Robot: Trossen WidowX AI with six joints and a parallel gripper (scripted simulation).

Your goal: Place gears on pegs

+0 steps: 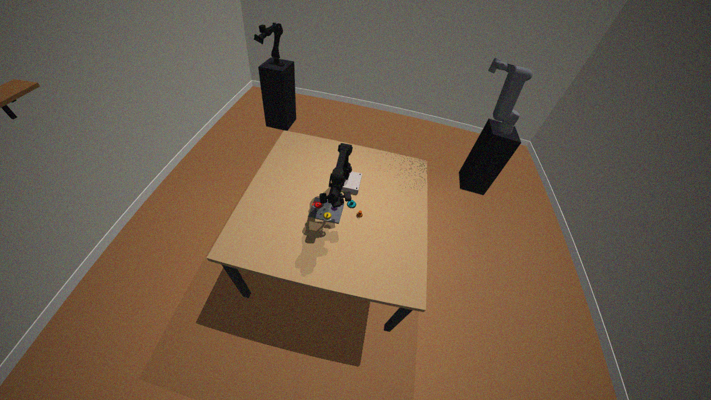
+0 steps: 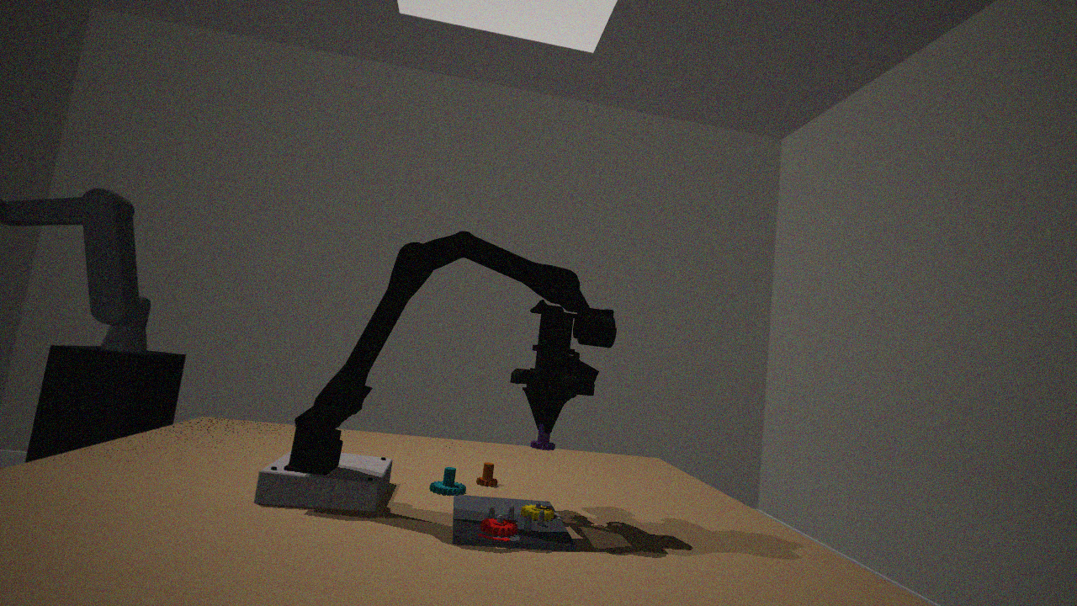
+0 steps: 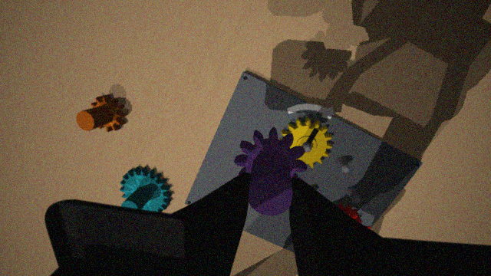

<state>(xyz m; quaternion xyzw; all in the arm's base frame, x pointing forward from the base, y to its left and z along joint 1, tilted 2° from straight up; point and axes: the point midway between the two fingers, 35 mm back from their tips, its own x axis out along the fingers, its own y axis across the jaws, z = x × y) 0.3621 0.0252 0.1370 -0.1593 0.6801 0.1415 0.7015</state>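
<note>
Right now my gripper tip is 70 mm past the red gear, 130 mm to the left of it and 120 mm above it. The rest, counted from my gripper tip: yellow gear: 40 mm to the right, 120 mm below; purple gear: 10 mm below; white arrow: 30 mm ahead, 30 mm to the right, 130 mm below.
</note>
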